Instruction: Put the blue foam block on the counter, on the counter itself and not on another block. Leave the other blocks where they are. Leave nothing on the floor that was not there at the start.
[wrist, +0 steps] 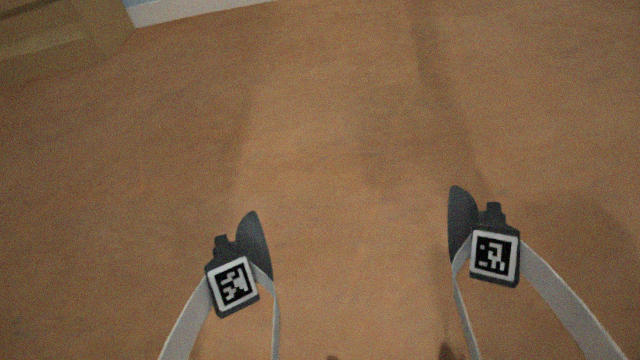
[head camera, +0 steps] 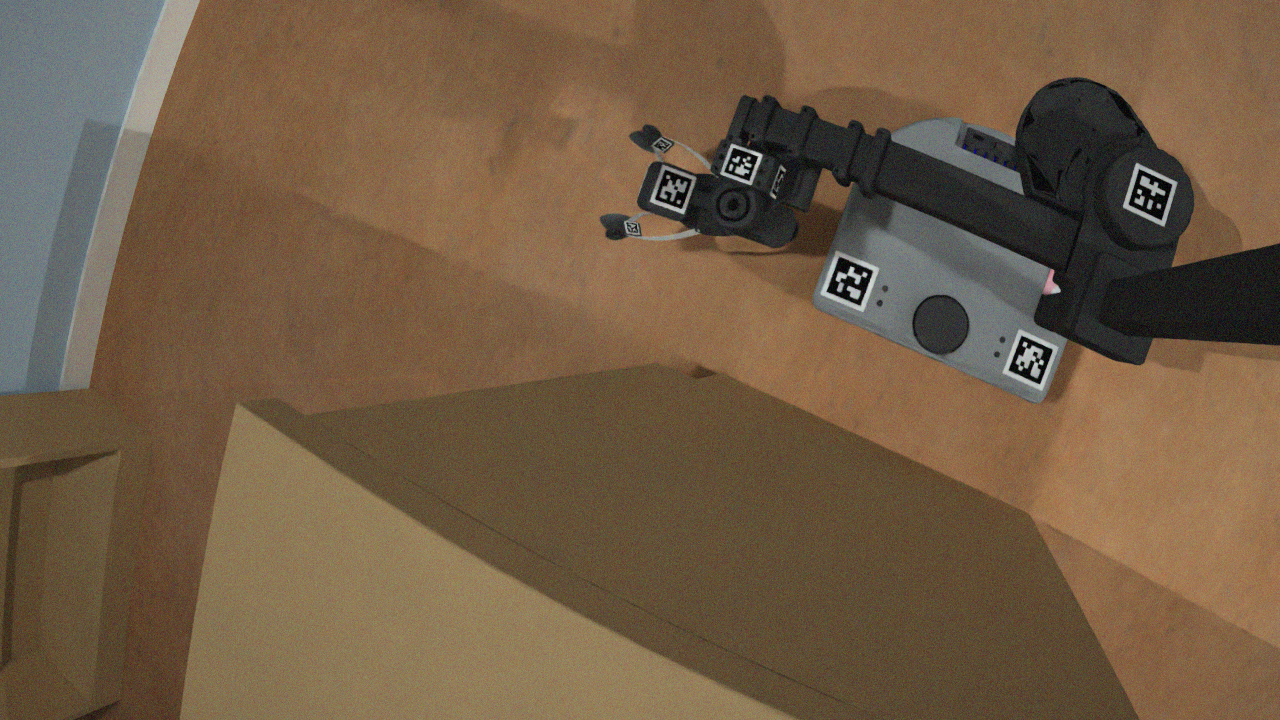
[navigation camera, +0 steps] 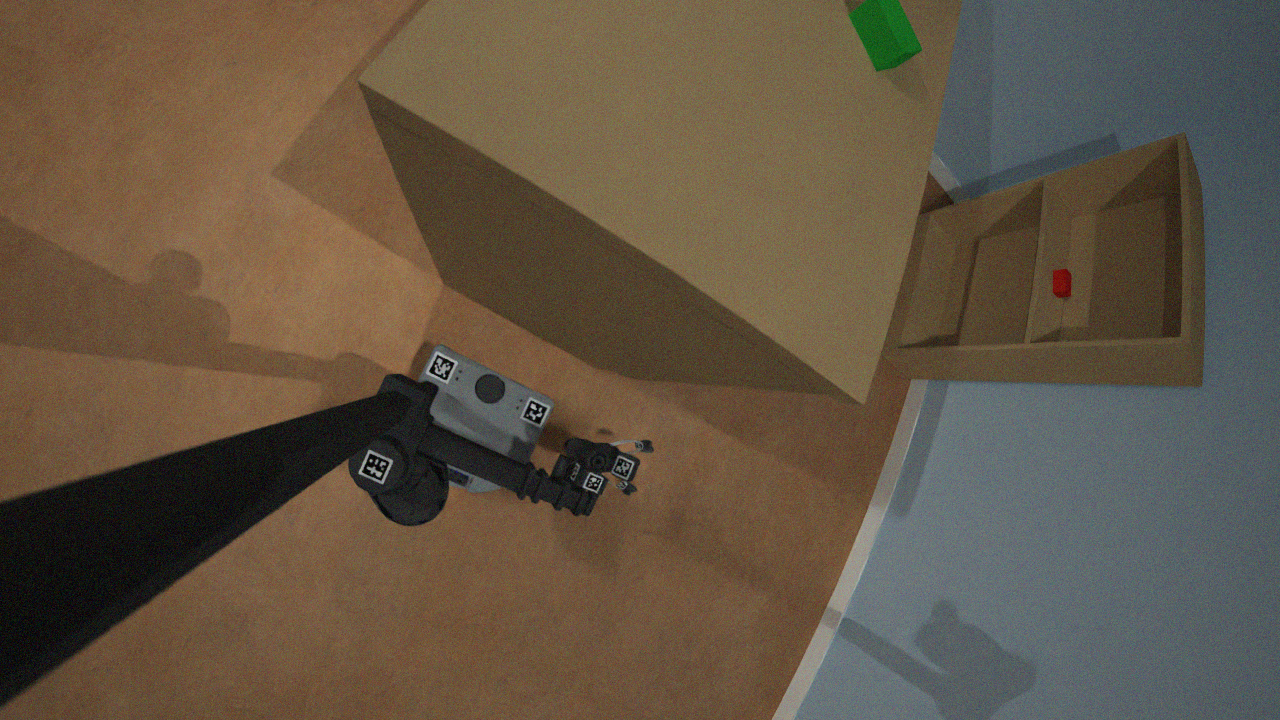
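Pixels of known places: gripper, fingertip midpoint: (head camera: 622, 179) (navigation camera: 641, 468); robot's base, origin of the base link: (head camera: 938, 321) (navigation camera: 488, 386).
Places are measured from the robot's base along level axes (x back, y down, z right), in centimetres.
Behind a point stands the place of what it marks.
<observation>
The blue foam block does not show in the head, navigation or wrist view. The counter (head camera: 375, 591) {x -24.3, y -91.0, z 22.5 cm} (navigation camera: 671, 179) {x -27.6, y -91.0, z 2.6 cm} is a tall tan box, with its top in the lower part of the head view and the upper part of the navigation view. A green block (navigation camera: 884, 34) {x -66.4, y -94.4, z 18.4 cm} lies on it near the wall side. A small red block (navigation camera: 1061, 282) {x -117.8, y -67.4, z 154.8 cm} is in the shelf unit (navigation camera: 1047, 365) {x -83.1, y -66.4, z 154.8 cm}. My gripper (head camera: 629, 181) {x 1.7, y -25.2, z 42.7 cm} (navigation camera: 637, 467) {x 1.7, y -25.2, z 42.7 cm} (wrist: 354, 225) {x 1.7, y -25.2, z 42.7 cm} is open and empty, over the floor beside the counter, with its fingers pointing toward the wall.
The shelf unit also shows at the lower left of the head view (head camera: 102, 573) {x -119.0, y -10.1, z 142.7 cm}. A blue-grey wall (head camera: 62, 179) {x -32.5, y -21.3, z 171.5 cm} (navigation camera: 1074, 537) {x -29.1, y -80.0, z 171.4 cm} with a pale baseboard (head camera: 98, 268) {x -52.3, y -5.0, z 170.7 cm} (navigation camera: 850, 573) {x 13.1, y -4.4, z 169.1 cm} bounds the brown floor. My grey base (head camera: 895, 259) {x 5.0, y -16.0, z 8.5 cm} (navigation camera: 478, 425) {x 9.2, y -16.0, z 1.4 cm} is close beside the counter.
</observation>
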